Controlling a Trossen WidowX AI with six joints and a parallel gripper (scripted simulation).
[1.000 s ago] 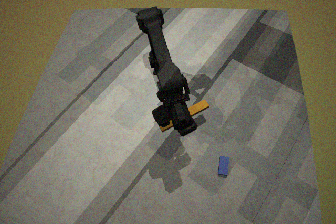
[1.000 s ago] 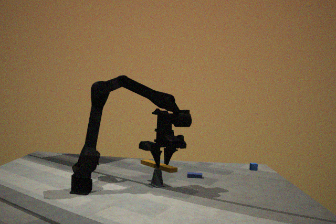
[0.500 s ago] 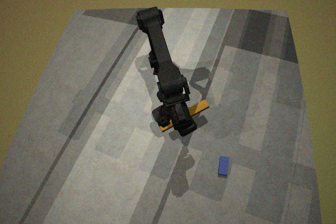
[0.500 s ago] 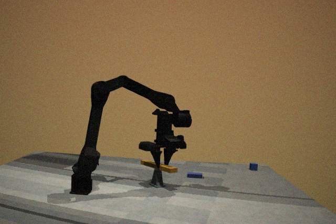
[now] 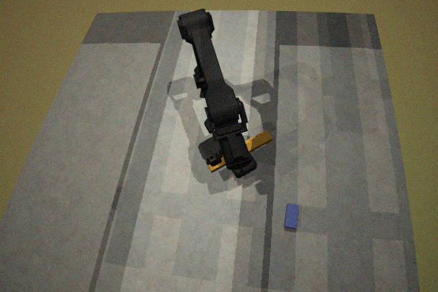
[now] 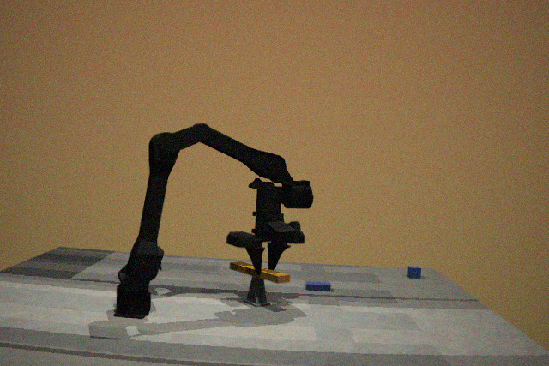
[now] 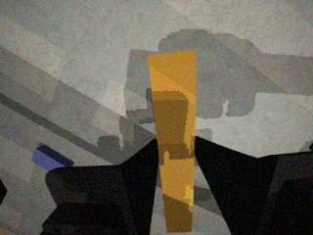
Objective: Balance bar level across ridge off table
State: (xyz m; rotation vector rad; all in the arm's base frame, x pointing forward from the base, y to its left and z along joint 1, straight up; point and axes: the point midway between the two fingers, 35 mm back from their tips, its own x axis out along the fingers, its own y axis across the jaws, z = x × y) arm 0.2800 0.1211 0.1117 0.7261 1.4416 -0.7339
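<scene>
My gripper tip is 2 cm to the right of the yellow bar and 2 cm past it. Also, from my gripper tip: flat blue block 19 cm to the left, 14 cm ahead, 7 cm below; then small blue cube 46 cm ahead, 38 cm to the left, 6 cm below.
</scene>
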